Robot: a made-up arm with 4 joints.
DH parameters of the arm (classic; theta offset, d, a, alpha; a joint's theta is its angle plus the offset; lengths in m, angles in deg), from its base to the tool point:
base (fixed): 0 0.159 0 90
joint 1: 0 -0.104 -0.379 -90
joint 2: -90 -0.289 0.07 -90
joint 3: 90 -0.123 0.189 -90
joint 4: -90 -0.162 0.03 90
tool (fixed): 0 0.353 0 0
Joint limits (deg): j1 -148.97..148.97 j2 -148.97..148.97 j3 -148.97..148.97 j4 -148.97..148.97
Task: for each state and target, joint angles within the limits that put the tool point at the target. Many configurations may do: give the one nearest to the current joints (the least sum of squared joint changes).
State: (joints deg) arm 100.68 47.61 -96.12 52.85
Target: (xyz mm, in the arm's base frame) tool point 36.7 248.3 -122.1
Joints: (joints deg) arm 70.61 62.96 -103.67 55.80
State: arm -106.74 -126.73 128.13 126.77
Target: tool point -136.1 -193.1 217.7
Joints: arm -91.72 -127.63 124.35 148.26
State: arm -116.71 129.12 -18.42 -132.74
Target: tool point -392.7 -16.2 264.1
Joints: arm -132.76 133.07 -38.49 -99.73
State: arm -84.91 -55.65 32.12 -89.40
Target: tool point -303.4 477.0 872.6
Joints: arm -96.41 -76.88 29.95 -65.09
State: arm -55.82 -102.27 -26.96 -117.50
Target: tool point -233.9 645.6 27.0
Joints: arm -26.30 -148.97 -68.93 -102.17
